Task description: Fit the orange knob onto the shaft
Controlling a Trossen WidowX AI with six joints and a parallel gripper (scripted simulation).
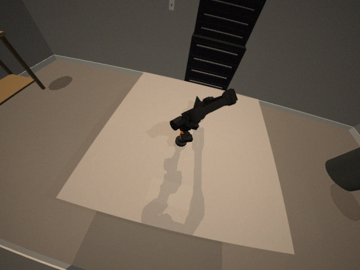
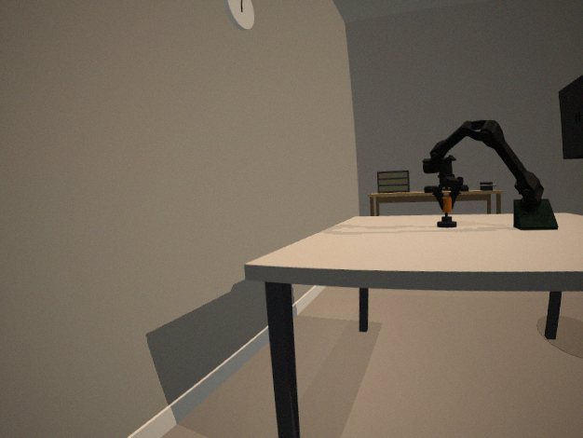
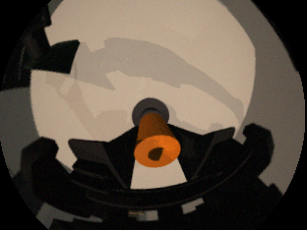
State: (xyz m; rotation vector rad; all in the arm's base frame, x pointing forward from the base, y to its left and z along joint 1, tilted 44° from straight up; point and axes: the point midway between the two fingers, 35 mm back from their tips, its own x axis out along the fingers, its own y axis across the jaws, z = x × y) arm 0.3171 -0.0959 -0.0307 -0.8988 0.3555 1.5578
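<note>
The orange knob lies 2 cm above my gripper tip. Also, from my gripper tip: dark round pedestal 4 cm below.
</note>
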